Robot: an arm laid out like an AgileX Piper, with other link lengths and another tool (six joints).
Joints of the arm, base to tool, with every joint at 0 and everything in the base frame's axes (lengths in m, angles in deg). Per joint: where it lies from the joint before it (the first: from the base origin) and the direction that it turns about. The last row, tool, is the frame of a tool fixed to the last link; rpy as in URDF.
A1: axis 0 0 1 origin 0 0 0.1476
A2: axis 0 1 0 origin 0 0 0
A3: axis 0 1 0 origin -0.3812 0 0.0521
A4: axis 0.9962 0 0.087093 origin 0.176 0 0.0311
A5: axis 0 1 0 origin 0 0 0
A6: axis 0.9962 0 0.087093 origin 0.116 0 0.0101
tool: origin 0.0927 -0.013 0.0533 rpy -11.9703 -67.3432 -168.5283
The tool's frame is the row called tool.
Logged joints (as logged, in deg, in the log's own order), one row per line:
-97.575 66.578 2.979 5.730 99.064 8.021
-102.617 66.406 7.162 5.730 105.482 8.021
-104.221 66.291 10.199 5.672 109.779 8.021
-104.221 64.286 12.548 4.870 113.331 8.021
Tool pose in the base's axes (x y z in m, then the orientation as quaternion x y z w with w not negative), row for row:
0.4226 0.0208 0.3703 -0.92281 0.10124 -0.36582 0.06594
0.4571 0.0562 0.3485 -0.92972 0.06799 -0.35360 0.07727
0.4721 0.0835 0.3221 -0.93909 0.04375 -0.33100 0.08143
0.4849 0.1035 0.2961 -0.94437 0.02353 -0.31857 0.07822
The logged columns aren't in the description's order. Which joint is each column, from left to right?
Columns, left to right: A3, A5, A1, A4, A2, A6.
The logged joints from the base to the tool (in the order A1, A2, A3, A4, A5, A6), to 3 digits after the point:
2.979 99.064 -97.575 5.730 66.578 8.021
7.162 105.482 -102.617 5.730 66.406 8.021
10.199 109.779 -104.221 5.672 66.291 8.021
12.548 113.331 -104.221 4.870 64.286 8.021

